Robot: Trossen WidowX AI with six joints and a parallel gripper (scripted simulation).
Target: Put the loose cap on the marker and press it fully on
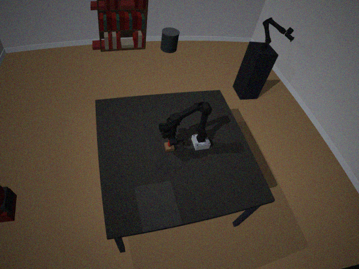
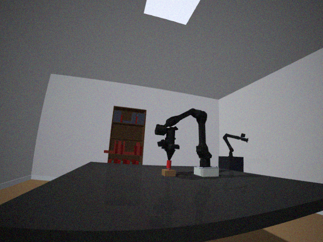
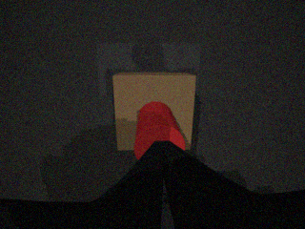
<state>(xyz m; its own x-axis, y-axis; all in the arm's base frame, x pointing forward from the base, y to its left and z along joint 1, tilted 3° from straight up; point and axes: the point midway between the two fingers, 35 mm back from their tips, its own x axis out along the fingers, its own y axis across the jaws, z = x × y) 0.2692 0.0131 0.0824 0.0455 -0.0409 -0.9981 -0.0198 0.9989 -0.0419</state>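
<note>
The red cap lies 2 cm below my gripper tip. Also, from my gripper tip: holder block (8 cm below).
</note>
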